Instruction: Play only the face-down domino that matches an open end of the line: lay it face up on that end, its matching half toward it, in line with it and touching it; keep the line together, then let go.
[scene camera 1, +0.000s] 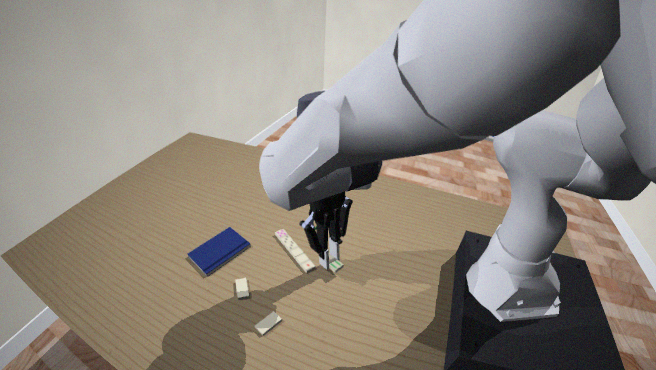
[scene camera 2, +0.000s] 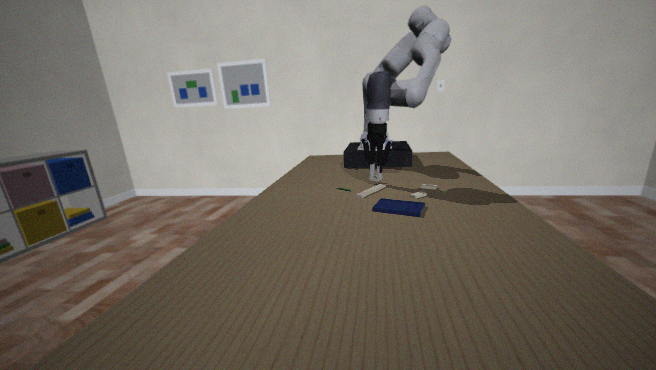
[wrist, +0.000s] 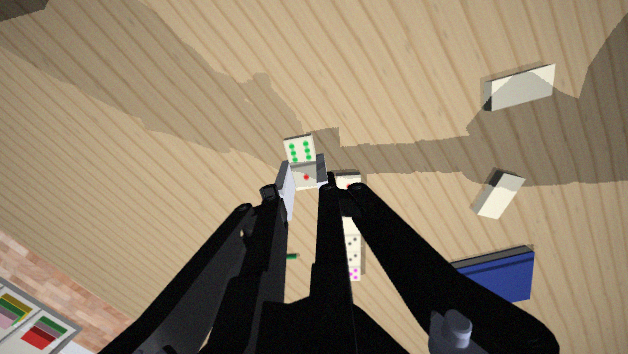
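Note:
The line of face-up dominoes (scene camera 1: 295, 251) (scene camera 2: 371, 191) (wrist: 354, 257) has a single red pip at its robot-side end and magenta pips at its far end; fingers hide part of it in the wrist view. My gripper (scene camera 1: 329, 257) (scene camera 2: 375, 175) (wrist: 305, 169) is shut on a face-up domino (scene camera 1: 335, 265) (scene camera 2: 375, 179) (wrist: 300, 149) with six green pips on one half and one red pip on the other. It is held low, beside the line's red end and apart from it; its exact height is unclear. Two face-down dominoes, one nearer (scene camera 1: 268, 323) (scene camera 2: 429, 186) (wrist: 522, 87) and one farther (scene camera 1: 242, 288) (scene camera 2: 419, 195) (wrist: 500, 195), lie apart.
A blue book (scene camera 1: 219, 250) (scene camera 2: 399, 207) (wrist: 500, 277) lies on the table beyond the face-down dominoes. A green pencil (scene camera 2: 343, 189) (wrist: 292, 256) lies on the other side of the line. The black robot base (scene camera 1: 540, 345) (scene camera 2: 354, 158) stands at the table's end.

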